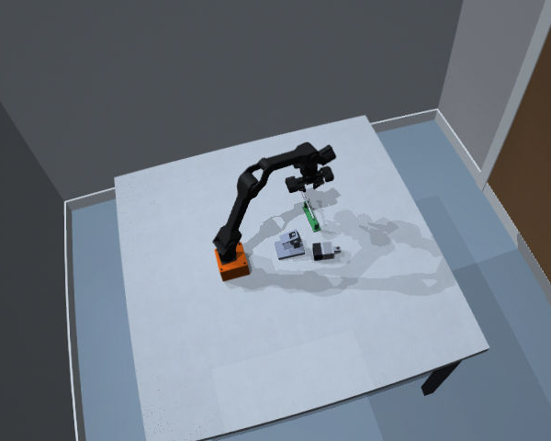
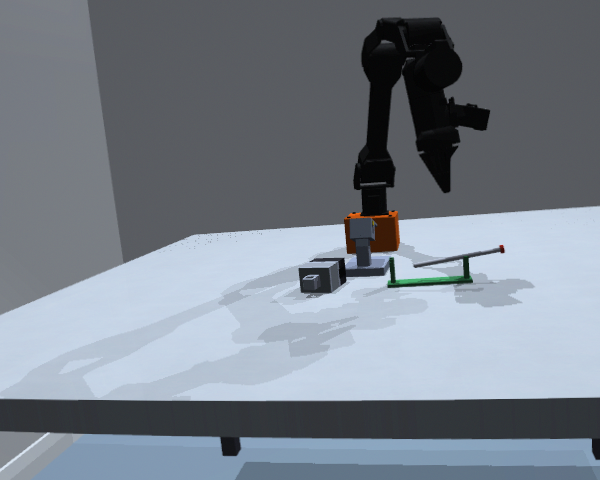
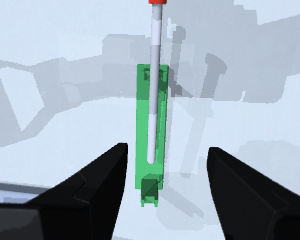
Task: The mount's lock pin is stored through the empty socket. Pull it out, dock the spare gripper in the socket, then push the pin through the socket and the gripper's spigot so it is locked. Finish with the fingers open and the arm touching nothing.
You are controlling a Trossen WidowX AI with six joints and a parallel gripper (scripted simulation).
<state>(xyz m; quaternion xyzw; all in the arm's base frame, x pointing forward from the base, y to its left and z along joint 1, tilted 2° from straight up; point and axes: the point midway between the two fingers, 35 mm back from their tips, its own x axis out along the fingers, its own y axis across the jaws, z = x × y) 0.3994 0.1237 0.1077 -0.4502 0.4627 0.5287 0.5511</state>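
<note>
Now: gripper tip 130 mm above the green rack, 40 mm to the left of it and 10 mm past it. From my gripper tip the other things lie so: grey mount 150 mm to the right, 140 mm behind, 100 mm below; dark spare gripper 220 mm to the right, 130 mm below, 10 mm behind.
</note>
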